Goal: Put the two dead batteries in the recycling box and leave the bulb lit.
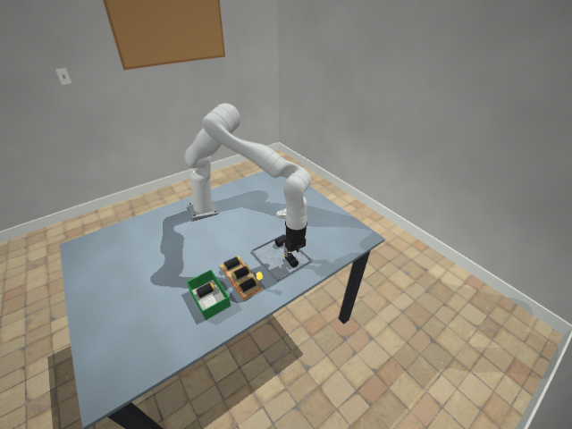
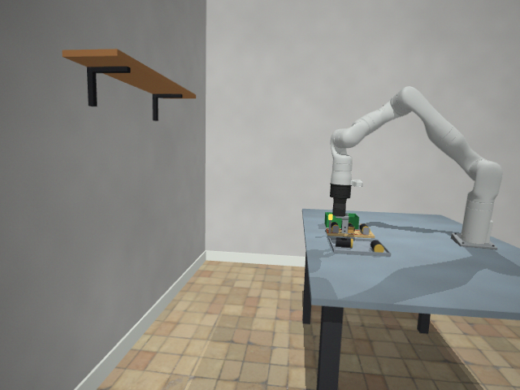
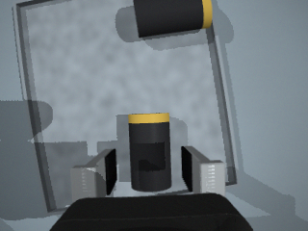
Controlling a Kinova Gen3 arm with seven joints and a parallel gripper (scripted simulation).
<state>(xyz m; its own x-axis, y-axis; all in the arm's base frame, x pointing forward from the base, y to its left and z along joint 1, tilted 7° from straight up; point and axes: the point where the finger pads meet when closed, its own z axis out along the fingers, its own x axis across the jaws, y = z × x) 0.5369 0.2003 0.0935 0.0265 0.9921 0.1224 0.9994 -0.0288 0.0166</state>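
Now: hand 8 cm above the grey tray, 5 cm past it and 2 cm to the left of it. From my hand the other things lie so: green recycling box (36 cm to the right, 6 cm below, 1 cm behind).
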